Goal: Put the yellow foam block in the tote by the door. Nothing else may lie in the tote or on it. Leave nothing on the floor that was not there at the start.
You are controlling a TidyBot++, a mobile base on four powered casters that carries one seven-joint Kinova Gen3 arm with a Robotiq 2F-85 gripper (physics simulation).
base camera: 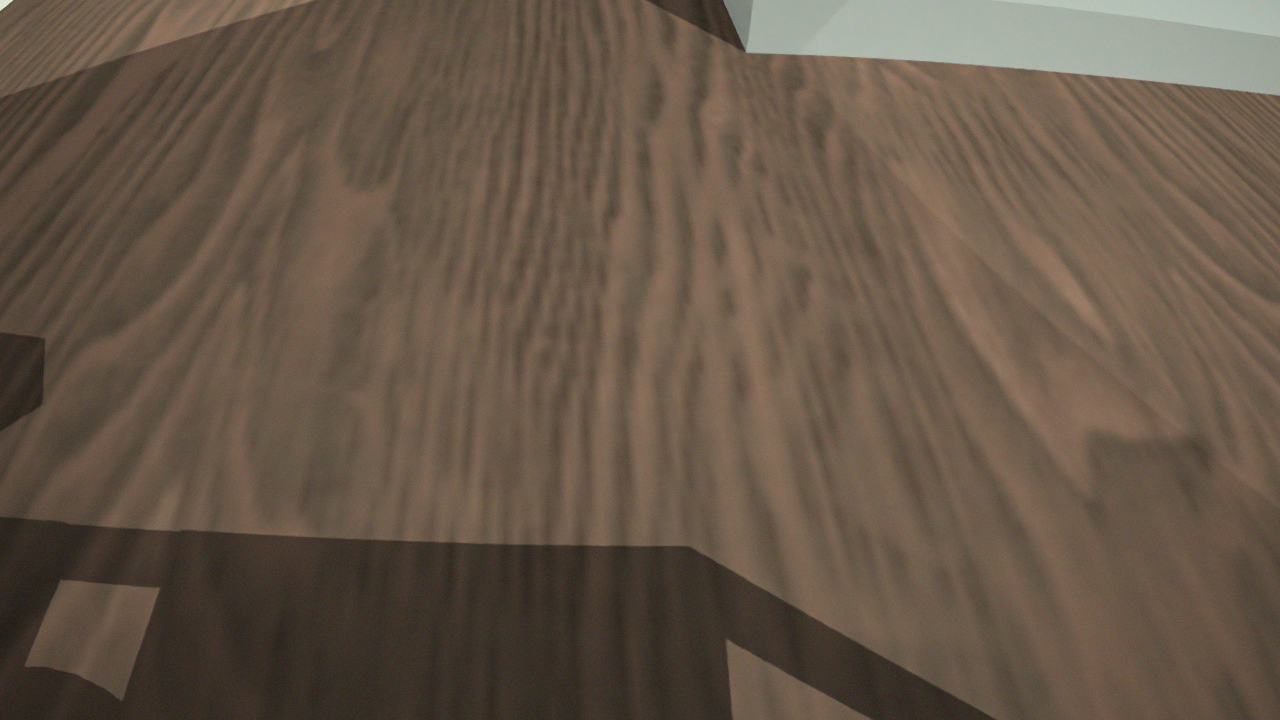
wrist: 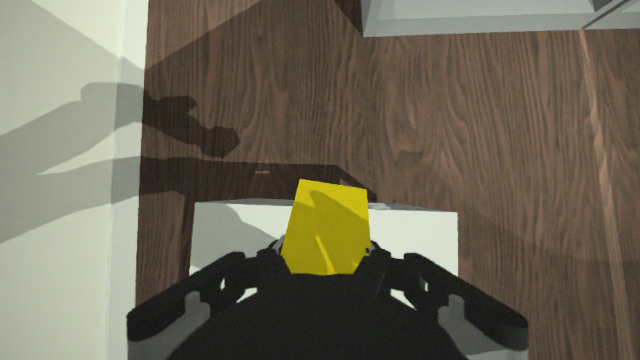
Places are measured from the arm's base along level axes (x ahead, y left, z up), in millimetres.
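Pixels of known places: gripper, fingertip midpoint: (wrist: pixel 324 245).
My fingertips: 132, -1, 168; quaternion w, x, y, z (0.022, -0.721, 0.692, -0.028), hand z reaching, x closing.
Observation:
Behind a point stands the place of what it marks, as x, y, z.
My gripper (wrist: pixel 324 245) {132, -1, 168} is shut on the yellow foam block (wrist: pixel 331 215) {161, -5, 192}, whose far part sticks out beyond the fingers in the wrist view. The gripper and block are above the white top of the robot's base (wrist: pixel 417 232) {111, -176, -14}. The block's lower part is hidden between the fingers. No tote can be made out for certain in either view, and the door cannot be made out.
A pale wall (wrist: pixel 55 60) {538, 804, -146} with a baseboard (wrist: pixel 129 100) {518, 789, -343} runs along the left side of the wrist view. A pale grey structure (base camera: pixel 1002 44) {867, -428, -370} (wrist: pixel 470 25) {876, -569, -360} with a straight lower edge stands on the brown wood floor (base camera: pixel 626 313) {459, -16, -397} (wrist: pixel 400 110) {528, -302, -397} at the top right. Arm and base shadows fall on the wall and floor.

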